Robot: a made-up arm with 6 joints. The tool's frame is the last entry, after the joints.
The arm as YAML. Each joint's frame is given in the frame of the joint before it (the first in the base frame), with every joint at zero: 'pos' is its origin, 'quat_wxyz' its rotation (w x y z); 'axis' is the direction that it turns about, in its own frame. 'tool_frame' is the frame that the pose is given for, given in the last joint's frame.
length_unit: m
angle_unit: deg
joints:
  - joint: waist
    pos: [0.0, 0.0, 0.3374]
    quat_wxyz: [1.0, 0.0, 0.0, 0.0]
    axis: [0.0, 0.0, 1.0]
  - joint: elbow
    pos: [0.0, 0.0, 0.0]
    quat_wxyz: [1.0, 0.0, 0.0, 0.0]
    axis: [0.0, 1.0, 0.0]
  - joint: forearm
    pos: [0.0, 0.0, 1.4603]
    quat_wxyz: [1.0, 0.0, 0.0, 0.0]
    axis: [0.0, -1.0, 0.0]
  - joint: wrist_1
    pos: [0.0, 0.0, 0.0]
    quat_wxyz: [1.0, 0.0, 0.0, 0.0]
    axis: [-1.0, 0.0, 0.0]
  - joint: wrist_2
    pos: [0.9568, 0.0, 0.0]
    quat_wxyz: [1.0, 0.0, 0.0, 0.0]
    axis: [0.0, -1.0, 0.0]
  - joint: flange
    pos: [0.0, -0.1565, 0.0]
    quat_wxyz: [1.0, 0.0, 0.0, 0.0]
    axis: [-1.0, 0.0, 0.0]
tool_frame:
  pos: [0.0, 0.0, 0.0]
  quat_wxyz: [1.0, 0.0, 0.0, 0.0]
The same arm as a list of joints. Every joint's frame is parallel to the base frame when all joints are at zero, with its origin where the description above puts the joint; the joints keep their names.
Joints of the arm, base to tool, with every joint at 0 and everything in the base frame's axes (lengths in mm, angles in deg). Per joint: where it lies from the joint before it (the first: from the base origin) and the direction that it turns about. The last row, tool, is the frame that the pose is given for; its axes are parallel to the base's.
waist: axis +z xyz 0 0 337.4
elbow: axis +y xyz 0 0 0
forearm: axis -y xyz 0 0 1460.3
wrist_1: axis -x xyz 0 0 0
wrist_2: axis -y xyz 956.8 0 0
flange: axis -x xyz 0 -156.5 0
tool: xyz 0 0 0

